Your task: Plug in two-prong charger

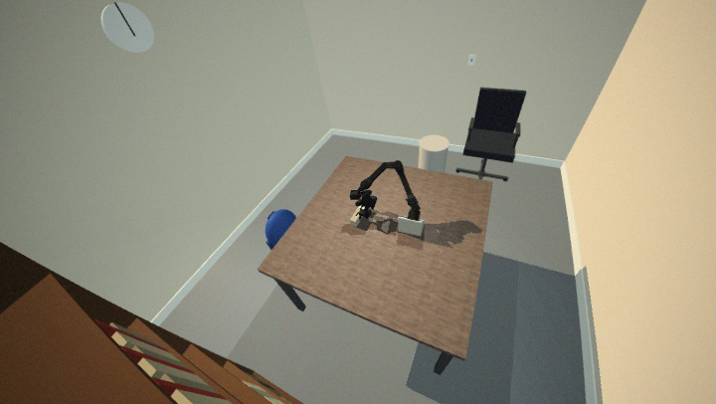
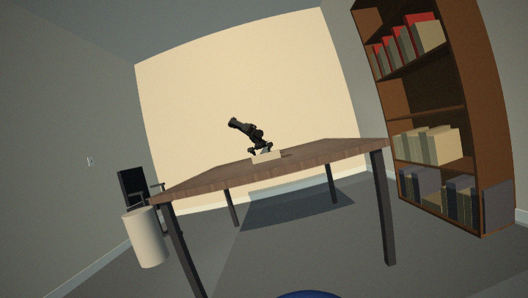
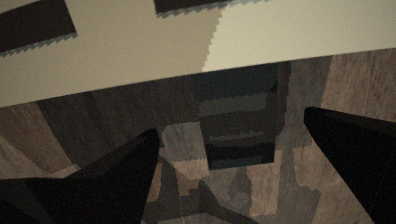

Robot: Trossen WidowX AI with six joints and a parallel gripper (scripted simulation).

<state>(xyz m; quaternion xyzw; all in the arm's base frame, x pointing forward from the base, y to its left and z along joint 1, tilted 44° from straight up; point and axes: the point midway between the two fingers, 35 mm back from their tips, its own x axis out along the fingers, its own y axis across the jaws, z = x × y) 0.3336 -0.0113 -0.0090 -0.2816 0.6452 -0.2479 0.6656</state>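
Now: the dark two-prong charger 4 cm ahead of my gripper tip and 1 cm above it.
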